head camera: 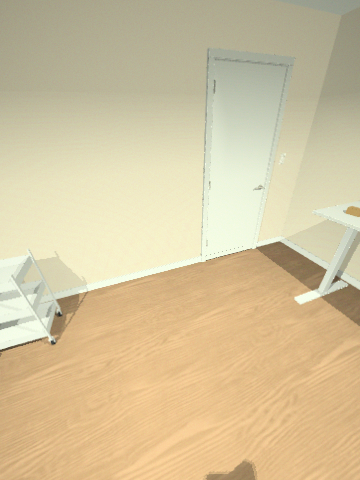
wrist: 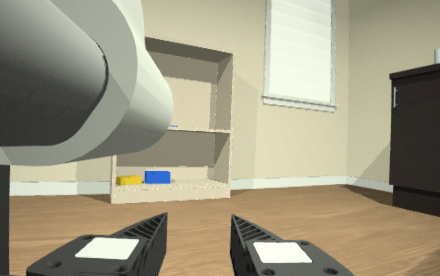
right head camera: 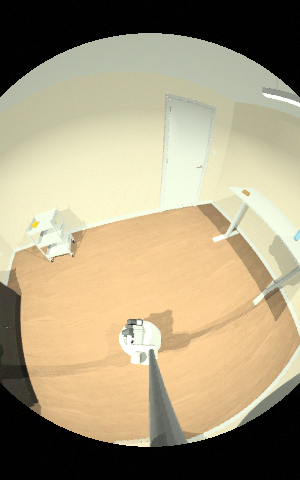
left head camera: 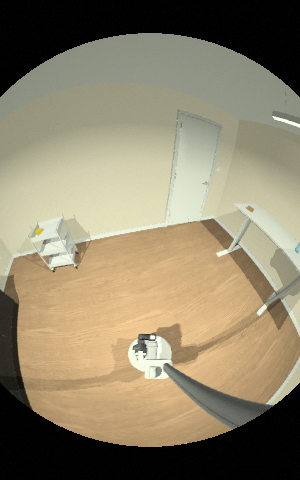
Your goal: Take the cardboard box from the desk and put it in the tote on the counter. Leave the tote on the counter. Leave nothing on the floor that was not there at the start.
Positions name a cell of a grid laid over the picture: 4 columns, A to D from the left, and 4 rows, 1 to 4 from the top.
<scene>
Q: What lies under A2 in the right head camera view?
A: A white wheeled cart.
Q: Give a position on a beige bookshelf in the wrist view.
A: B2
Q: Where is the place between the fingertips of my gripper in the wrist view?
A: B4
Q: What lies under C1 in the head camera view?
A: A white door.
</scene>
